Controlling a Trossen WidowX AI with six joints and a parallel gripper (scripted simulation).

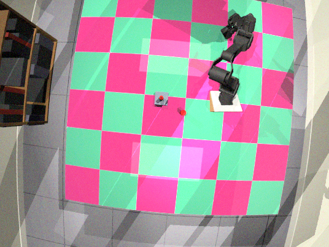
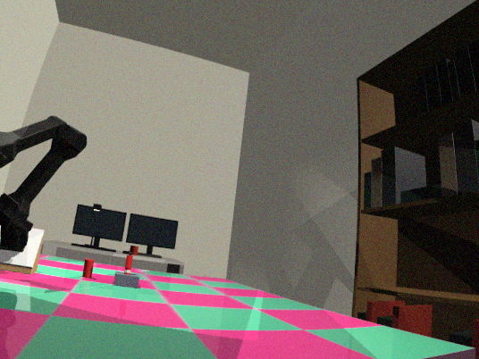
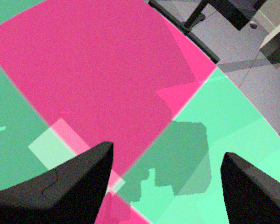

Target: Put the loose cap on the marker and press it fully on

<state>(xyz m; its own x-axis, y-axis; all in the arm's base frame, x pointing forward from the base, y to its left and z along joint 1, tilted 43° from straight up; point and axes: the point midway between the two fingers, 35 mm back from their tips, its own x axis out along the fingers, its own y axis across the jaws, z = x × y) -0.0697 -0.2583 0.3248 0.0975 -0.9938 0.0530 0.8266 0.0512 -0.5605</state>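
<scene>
My gripper tip is 41 cm to the right of the dark grey holder block, 40 cm short of it and 9 cm above it. From my gripper tip the other things lie so: red cap 49 cm to the left, 29 cm ahead, 8 cm below.
</scene>
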